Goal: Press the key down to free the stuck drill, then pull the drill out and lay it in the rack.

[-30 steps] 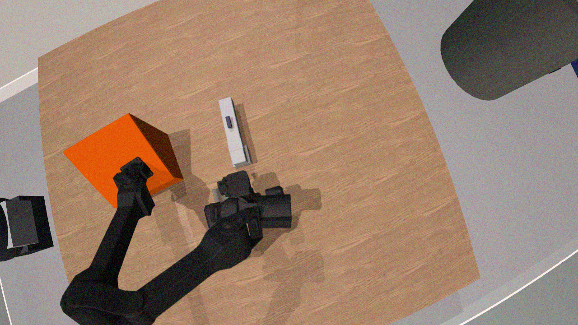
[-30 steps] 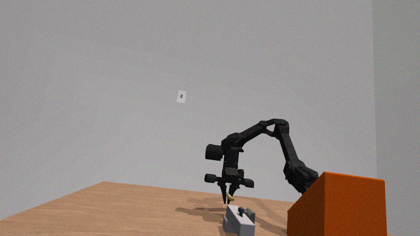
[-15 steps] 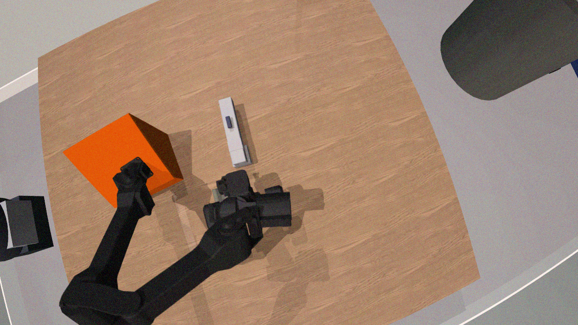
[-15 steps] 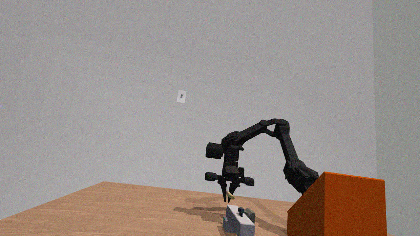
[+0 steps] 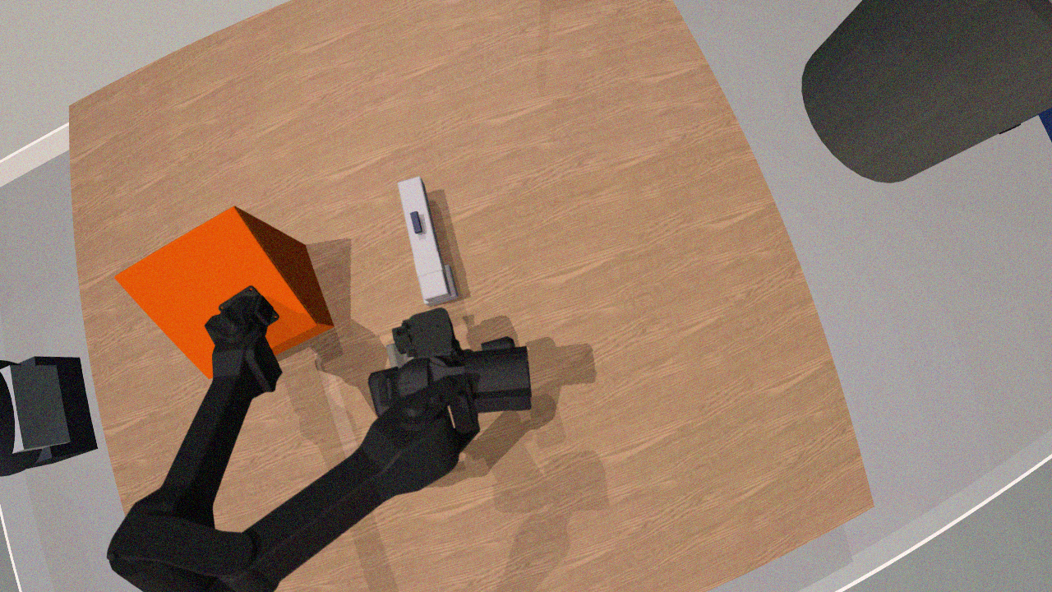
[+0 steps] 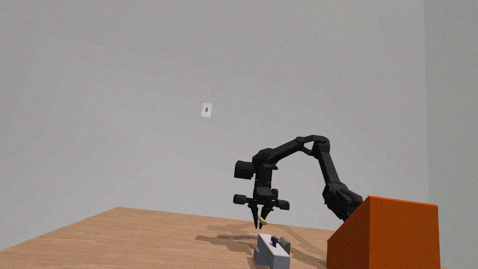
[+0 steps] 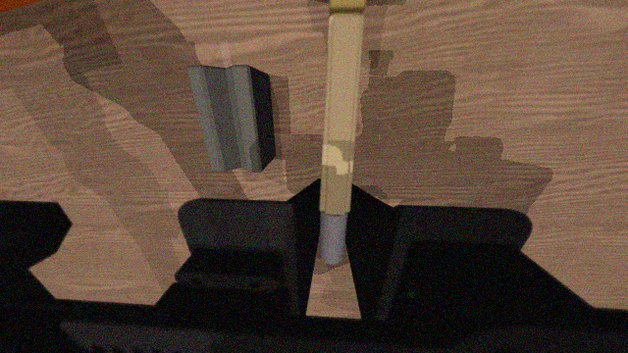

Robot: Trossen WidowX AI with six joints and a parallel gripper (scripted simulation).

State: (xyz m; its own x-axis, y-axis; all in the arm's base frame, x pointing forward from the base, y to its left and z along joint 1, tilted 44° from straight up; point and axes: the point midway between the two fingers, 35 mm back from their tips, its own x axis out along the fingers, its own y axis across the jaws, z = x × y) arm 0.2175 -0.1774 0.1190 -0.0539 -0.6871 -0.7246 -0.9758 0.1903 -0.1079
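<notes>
Now: the drill 10 mm ahead of my gripper tip, 40 mm to the left of it and 30 mm above it. Round my gripper tip: dark rack (60 mm behind, 50 mm to the left, 40 mm below); dark key (50 mm ahead, 220 mm to the left, 10 mm below); grey block (50 mm ahead, 200 mm to the left, 20 mm below).
</notes>
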